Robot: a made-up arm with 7 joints. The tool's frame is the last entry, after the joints.
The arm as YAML. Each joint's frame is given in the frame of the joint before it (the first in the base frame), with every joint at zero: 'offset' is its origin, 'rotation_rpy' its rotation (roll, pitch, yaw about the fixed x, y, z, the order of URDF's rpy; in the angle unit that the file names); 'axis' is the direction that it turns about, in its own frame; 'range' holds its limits. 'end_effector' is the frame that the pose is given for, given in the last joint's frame.
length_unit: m
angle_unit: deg
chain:
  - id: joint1
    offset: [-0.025, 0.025, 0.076]
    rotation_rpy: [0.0, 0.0, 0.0]
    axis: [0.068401, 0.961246, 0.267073]
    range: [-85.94, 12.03]
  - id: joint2
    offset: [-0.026, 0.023, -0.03]
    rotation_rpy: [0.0, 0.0, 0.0]
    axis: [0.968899, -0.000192, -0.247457]
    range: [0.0, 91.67]
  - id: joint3
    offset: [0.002, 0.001, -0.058]
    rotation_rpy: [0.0, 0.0, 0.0]
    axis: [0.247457, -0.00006, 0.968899]
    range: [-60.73, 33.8]
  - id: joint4
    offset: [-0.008, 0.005, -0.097]
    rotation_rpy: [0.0, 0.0, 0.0]
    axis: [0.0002, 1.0, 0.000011]
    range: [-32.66, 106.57]
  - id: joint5
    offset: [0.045, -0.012, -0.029]
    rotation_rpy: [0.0, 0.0, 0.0]
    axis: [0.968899, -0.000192, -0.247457]
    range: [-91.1, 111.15]
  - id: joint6
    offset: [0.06, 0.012, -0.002]
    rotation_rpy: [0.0, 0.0, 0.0]
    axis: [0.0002, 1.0, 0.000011]
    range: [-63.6, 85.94]
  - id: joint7
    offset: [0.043, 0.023, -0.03]
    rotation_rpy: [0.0, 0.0, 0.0]
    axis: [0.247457, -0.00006, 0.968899]
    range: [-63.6, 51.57]
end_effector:
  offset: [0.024, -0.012, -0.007]
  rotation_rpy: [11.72, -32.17, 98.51]
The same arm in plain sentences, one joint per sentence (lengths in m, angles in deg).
The arm has seven revolute joints in a row. What follows holds with every joint at zero, and every direction is one of the base frame's.
The first joint lies 0.0250 m along -x and 0.0250 m along +y and 0.0760 m along +z from the base frame's origin and rotates about the direction (0.068403, 0.961235, 0.26711), from -85.94 to 12.03 deg.
The second joint lies 0.0260 m along -x and 0.0230 m along +y and 0.0300 m along -z from the first joint and rotates about the direction (0.968889, -0.0002, -0.247497), from 0.00 to 91.67 deg.
The third joint lies 0.0020 m along +x and 0.0010 m along +y and 0.0580 m along -z from the second joint and rotates about the direction (0.247497, -0.0001, 0.968889), from -60.73 to 33.80 deg.
The fourth joint lies 0.0080 m along -x and 0.0050 m along +y and 0.0970 m along -z from the third joint and rotates about the direction (0.0002, 1, 0), from -32.66 to 106.57 deg.
The fifth joint lies 0.0450 m along +x and 0.0120 m along -y and 0.0290 m along -z from the fourth joint and rotates about the direction (0.968889, -0.0002, -0.247497), from -91.10 to 111.15 deg.
The sixth joint lies 0.0600 m along +x and 0.0120 m along +y and 0.0020 m along -z from the fifth joint and rotates about the direction (0.0002, 1, 0), from -63.60 to 85.94 deg.
The seventh joint lies 0.0430 m along +x and 0.0230 m along +y and 0.0300 m along -z from the sixth joint and rotates about the direction (0.247497, -0.0001, 0.968889), from -63.60 to 51.57 deg.
The tool frame, which is the frame that the pose is given for, lies 0.0240 m along +x and 0.0120 m along -y and 0.0070 m along -z from the seventh joint; its axes are the base frame's turned by roll 11.72, pitch -32.17 and yaw 98.51 deg (as in URDF: about the fixed x, then y, then z).

